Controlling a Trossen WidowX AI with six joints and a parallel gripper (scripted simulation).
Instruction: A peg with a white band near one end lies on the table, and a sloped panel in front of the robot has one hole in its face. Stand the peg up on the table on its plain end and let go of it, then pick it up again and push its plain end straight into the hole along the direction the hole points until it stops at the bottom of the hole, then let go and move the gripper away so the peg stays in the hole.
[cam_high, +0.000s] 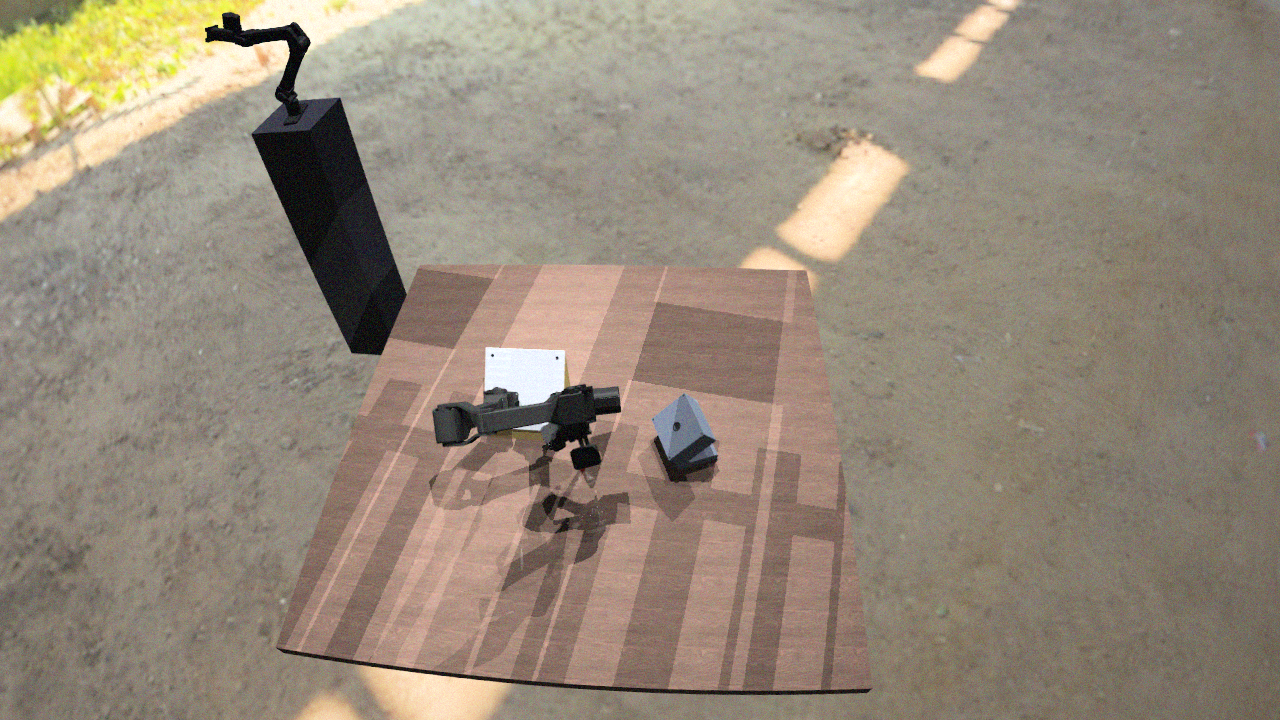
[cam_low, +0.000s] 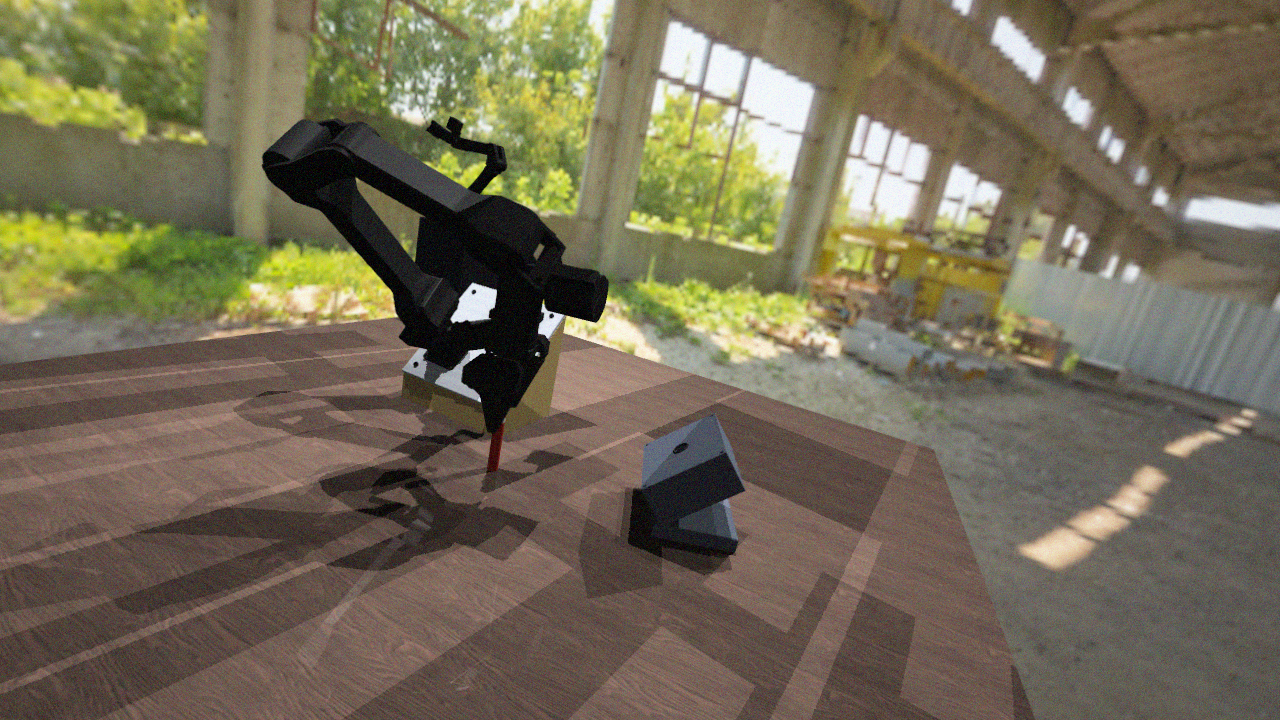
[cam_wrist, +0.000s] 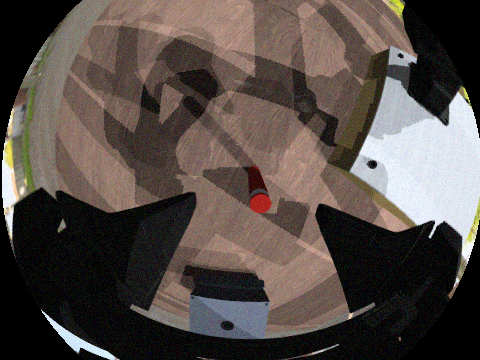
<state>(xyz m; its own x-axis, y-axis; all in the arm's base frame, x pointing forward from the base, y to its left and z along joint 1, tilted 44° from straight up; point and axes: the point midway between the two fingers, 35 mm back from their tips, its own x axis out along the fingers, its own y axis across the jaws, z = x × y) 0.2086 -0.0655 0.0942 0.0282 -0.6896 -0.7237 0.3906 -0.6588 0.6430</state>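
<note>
Now: the red peg 2 cm below my gripper tip. From my gripper tip the other things lie so: grey sloped panel (24 cm ahead, 9 cm to the left).
</note>
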